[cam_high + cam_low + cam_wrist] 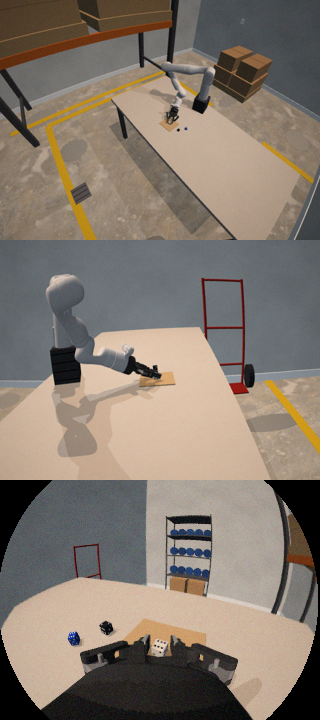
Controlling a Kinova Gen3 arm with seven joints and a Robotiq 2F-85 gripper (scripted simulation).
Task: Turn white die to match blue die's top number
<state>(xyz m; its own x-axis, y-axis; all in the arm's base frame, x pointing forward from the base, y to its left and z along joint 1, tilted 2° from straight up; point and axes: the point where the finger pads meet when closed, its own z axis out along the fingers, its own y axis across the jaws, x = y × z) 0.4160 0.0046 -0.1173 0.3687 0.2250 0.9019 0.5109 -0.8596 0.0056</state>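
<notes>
My gripper is now 10 mm above the white die. The rest, counted from my hand: tan mat: 20 mm below; then blue die: 90 mm behind, 140 mm to the left, 20 mm below; then black die: 20 mm behind, 120 mm to the left, 20 mm below.
</notes>
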